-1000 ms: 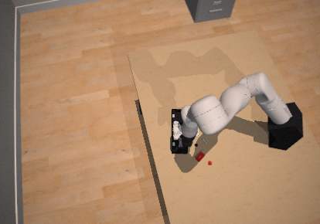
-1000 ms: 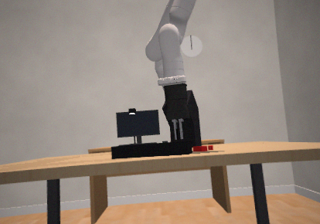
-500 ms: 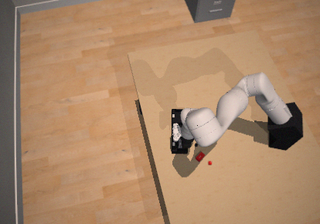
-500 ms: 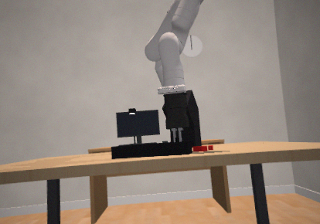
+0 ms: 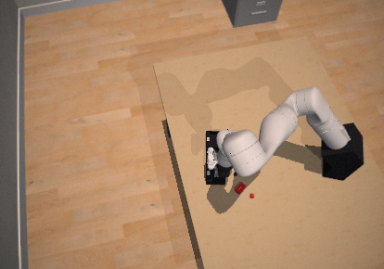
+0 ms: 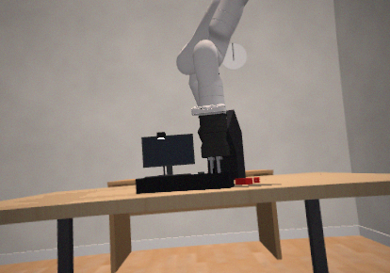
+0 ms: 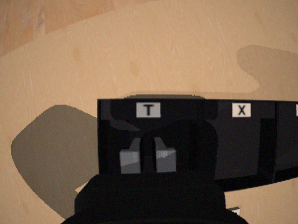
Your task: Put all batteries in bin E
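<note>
The red block battery lies 9 cm behind my hand, 8 cm to the left of it and 3 cm below it. The rest, counted from my hand: black round thing: 9 cm behind, 2 cm to the left, 3 cm below; bin: 2 cm behind, 8 cm to the right, 2 cm below; white piece: 11 cm behind, 5 cm to the right, 3 cm below.
</note>
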